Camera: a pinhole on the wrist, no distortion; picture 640 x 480 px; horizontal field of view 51.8 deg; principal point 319.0 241.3 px. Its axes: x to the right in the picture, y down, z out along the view. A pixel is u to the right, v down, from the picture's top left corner.
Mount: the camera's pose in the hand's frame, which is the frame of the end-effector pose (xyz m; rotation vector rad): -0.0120 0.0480 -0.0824 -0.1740 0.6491 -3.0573
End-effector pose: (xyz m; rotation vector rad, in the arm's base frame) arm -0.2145 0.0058 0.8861 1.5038 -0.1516 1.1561
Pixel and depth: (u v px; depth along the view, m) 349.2 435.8 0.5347
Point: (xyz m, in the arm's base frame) 0.1939 -0.1615 0.7430
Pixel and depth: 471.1 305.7 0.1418
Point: -0.1890 -0.0369 0.8569
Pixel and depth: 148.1 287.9 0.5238
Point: 0.2073 -0.1392 0.9423
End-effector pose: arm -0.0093 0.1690 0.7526 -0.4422 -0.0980 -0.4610
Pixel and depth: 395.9 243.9 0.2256
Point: -0.0404 0.1924 0.8801
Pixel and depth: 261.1 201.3 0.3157
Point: 0.0100 0.1898 0.9745
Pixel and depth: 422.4 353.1 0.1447
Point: -0.0410 0.1676 0.7995
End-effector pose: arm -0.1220 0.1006 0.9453 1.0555 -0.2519 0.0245
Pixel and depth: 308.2 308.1 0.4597
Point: -0.1131 -0.2653 0.9479
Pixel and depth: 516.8 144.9 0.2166
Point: -0.1968 -0.0162 0.9855
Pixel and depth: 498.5 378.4 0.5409
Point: -0.2531 -0.3541 0.8615
